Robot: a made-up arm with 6 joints. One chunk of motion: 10 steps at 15 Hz.
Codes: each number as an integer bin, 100 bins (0 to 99) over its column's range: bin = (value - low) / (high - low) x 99, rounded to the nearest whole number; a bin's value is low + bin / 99 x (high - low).
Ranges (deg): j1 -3.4..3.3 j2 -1.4..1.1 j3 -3..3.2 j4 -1.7..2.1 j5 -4.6..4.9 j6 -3.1..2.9
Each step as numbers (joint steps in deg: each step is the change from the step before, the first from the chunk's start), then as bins.
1 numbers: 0.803 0.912 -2.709 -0.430 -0.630 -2.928
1 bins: 62 92 5 33 41 3
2 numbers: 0.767 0.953 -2.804 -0.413 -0.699 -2.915
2 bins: 62 93 3 34 41 3
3 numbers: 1.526 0.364 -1.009 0.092 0.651 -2.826
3 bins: 73 70 32 47 55 5
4 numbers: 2.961 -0.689 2.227 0.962 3.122 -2.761
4 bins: 94 28 83 69 80 6
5 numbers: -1.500 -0.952 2.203 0.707 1.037 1.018
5 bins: 28 18 83 63 59 68
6 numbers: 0.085 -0.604 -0.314 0.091 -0.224 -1.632
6 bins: 51 32 43 47 46 24
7 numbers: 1.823 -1.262 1.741 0.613 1.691 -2.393
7 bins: 77 5 76 60 66 12
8 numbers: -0.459 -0.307 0.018 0.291 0.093 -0.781
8 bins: 43 43 48 52 49 38
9 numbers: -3.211 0.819 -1.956 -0.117 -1.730 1.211
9 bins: 3 88 17 41 30 71
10 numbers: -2.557 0.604 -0.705 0.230 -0.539 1.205
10 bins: 12 79 37 50 42 71
